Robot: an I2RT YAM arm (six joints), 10 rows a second.
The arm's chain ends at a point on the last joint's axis. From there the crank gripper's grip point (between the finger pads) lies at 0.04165 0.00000 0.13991 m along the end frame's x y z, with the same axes.
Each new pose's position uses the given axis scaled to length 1; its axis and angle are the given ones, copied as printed.
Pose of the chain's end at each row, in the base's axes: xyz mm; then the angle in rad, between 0 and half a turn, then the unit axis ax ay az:
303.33 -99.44 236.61 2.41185 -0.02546 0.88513 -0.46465
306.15 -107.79 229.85 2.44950 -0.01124 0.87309 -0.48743
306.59 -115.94 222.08 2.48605 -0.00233 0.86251 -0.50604
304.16 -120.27 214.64 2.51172 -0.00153 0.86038 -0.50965
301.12 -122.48 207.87 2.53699 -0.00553 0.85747 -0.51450
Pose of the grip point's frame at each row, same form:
357.78 -212.04 161.33 2.41185 -0.02546 0.88513 -0.46465
353.40 -225.85 158.16 2.44950 -0.01124 0.87309 -0.48743
347.43 -238.21 153.59 2.48605 -0.00233 0.86251 -0.50604
341.61 -243.67 146.24 2.51172 -0.00153 0.86038 -0.50965
335.78 -247.09 140.18 2.53699 -0.00553 0.85747 -0.51450

